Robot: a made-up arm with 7 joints. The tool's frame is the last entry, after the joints.
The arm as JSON. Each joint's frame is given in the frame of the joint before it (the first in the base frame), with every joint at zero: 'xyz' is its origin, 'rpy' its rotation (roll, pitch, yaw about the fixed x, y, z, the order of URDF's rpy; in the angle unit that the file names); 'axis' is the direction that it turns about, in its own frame. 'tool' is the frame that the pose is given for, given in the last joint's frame.
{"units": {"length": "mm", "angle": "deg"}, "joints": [
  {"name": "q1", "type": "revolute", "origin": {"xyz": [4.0, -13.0, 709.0], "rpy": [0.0, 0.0, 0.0]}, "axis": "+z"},
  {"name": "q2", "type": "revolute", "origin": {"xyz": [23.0, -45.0, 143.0], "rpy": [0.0, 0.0, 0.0]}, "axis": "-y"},
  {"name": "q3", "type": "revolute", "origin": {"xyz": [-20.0, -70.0, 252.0], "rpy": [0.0, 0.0, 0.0]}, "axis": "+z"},
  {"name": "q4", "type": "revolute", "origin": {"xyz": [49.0, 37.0, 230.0], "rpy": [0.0, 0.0, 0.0]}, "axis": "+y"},
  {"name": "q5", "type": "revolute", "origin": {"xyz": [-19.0, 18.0, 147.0], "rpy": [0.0, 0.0, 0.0]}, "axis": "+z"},
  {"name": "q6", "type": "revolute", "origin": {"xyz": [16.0, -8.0, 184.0], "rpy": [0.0, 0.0, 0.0]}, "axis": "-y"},
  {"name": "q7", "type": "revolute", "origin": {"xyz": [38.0, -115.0, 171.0], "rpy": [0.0, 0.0, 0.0]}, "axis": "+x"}
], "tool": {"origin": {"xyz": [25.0, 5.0, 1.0], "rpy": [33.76, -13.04, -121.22]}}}
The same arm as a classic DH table. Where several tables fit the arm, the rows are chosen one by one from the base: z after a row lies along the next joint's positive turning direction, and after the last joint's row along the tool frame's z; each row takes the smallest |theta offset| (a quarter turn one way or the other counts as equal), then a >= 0, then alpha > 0; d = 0 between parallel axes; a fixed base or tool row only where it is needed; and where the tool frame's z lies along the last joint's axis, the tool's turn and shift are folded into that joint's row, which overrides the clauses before.
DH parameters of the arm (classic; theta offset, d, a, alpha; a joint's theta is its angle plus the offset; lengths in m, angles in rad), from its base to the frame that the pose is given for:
base (fixed): -1.2723 0.0000 0.0136 0.0000
q1: 1.2723 0.8520 0.0230 1.5708
q2: 0.0000 0.1150 -0.0200 -1.5708
q3: 0.0000 0.4820 0.0490 -1.5708
q4: 0.0000 0.0550 -0.0190 1.5708
q5: 0.0000 0.3310 0.0160 1.5708
q6: 1.5708 0.1230 0.1710 1.5708
q7: 1.0651 0.0643 -0.0039 1.9584
tool (fixed): -0.5769 0.0036 0.0000 0.0000

